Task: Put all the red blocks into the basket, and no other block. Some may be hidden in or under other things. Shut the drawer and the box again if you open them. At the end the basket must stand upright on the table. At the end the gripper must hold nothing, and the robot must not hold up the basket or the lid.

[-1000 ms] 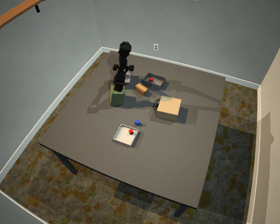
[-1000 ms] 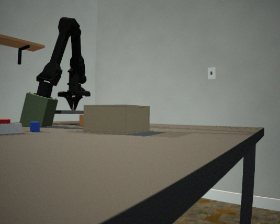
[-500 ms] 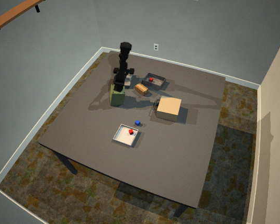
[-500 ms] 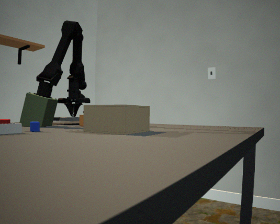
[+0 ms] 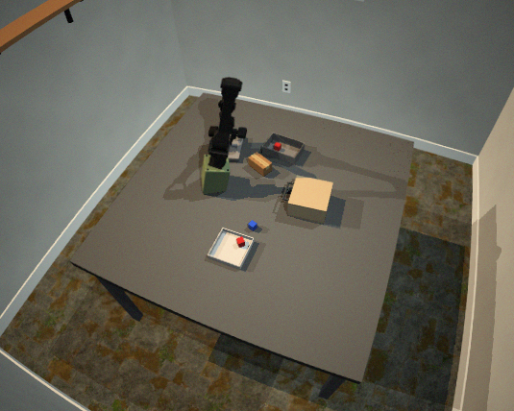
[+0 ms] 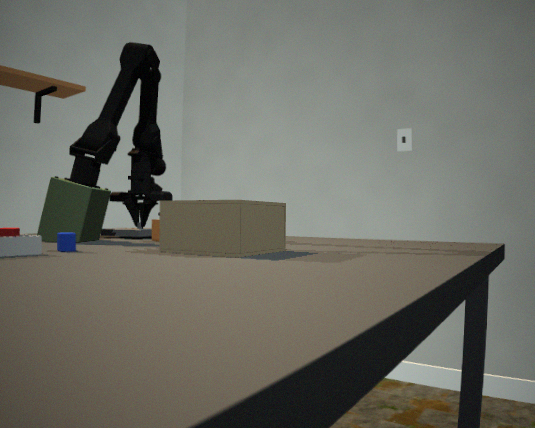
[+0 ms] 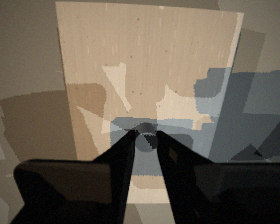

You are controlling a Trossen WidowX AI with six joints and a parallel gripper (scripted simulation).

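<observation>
Now: hand 40 mm above the grey lid. Also, from my hand: white basket: 200 mm ahead, 580 mm to the right, 50 mm below; then orange box: 190 mm ahead, 100 mm to the right, 30 mm below; then tan drawer cabinet: 480 mm ahead, 270 mm to the right, 20 mm below.
</observation>
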